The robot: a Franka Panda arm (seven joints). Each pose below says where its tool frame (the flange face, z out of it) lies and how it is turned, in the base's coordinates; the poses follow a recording.
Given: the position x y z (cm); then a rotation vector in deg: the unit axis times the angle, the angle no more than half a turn.
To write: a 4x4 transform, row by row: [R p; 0 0 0 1], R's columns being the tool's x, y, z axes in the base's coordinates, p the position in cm. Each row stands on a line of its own. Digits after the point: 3 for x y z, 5 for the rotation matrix.
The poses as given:
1: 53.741 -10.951 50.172 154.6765 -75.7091 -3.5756
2: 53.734 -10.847 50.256 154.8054 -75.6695 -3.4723
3: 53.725 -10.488 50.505 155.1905 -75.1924 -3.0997
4: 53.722 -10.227 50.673 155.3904 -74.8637 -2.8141
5: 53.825 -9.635 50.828 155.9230 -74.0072 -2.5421
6: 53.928 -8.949 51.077 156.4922 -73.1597 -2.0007
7: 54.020 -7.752 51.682 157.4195 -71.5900 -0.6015
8: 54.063 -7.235 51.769 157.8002 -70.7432 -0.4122
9: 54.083 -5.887 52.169 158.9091 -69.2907 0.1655
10: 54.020 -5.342 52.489 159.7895 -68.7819 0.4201
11: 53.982 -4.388 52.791 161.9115 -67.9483 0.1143
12: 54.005 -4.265 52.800 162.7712 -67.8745 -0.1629
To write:
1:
0.61453 -0.78299 -0.09640 53.741
-0.78858 -0.60625 -0.10296 -10.951
0.02217 0.13929 -0.99000 50.172
0 0 0 1

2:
0.61536 -0.78256 -0.09452 53.734
-0.78792 -0.60726 -0.10205 -10.847
0.02246 0.13727 -0.99028 50.256
0 0 0 1

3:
0.62087 -0.77881 -0.08930 53.725
-0.78352 -0.61290 -0.10223 -10.488
0.02489 0.13344 -0.99074 50.505
0 0 0 1

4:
0.62441 -0.77636 -0.08586 53.722
-0.78062 -0.61640 -0.10337 -10.227
0.02733 0.13156 -0.99093 50.673
0 0 0 1

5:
0.63345 -0.76947 -0.08161 53.825
-0.77325 -0.62558 -0.10355 -9.635
0.02862 0.12870 -0.99127 50.828
0 0 0 1

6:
0.64250 -0.76268 -0.07426 53.928
-0.76560 -0.63480 -0.10438 -8.949
0.03247 0.12392 -0.99176 51.077
0 0 0 1

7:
0.65853 -0.75037 -0.05723 54.020
-0.75123 -0.65096 -0.10910 -7.752
0.04461 0.11484 -0.99238 51.682
0 0 0 1

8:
0.66657 -0.74344 -0.05467 54.063
-0.74402 -0.65898 -0.11033 -7.235
0.04600 0.11421 -0.99239 51.769
0 0 0 1

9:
0.68156 -0.73041 -0.04448 54.083
-0.73019 -0.67485 -0.10677 -5.887
0.04797 0.10525 -0.99329 52.169
0 0 0 1

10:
0.68821 -0.72456 -0.03714 54.020
-0.72405 -0.68268 -0.09847 -5.342
0.04599 0.09467 -0.99445 52.489
0 0 0 1

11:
0.70095 -0.71264 -0.02855 53.982
-0.71254 -0.69800 -0.07138 -4.388
0.03094 0.07038 -0.99704 52.791
0 0 0 1

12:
0.70404 -0.70967 -0.02616 54.005
-0.70979 -0.70202 -0.05795 -4.265
0.02276 0.05937 -0.99798 52.800
0 0 0 1

